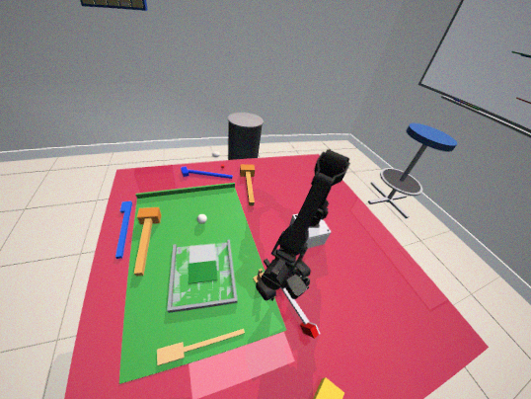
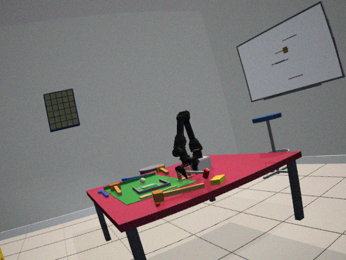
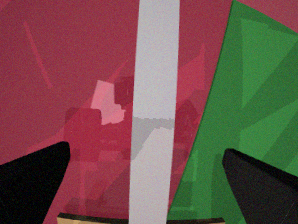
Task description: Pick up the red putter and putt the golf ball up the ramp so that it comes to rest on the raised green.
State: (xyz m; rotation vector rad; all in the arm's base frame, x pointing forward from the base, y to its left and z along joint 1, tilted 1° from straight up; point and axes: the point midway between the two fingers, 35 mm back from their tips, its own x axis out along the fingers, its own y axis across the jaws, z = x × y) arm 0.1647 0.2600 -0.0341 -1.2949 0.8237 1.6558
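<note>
The white golf ball lies 350 mm to the right of my gripper tip, 300 mm ahead of it and 10 mm above it. Round my gripper tip: red putter 30 mm above, 20 mm to the left, 20 mm behind; then yellow block 310 mm to the left, 60 mm behind.
</note>
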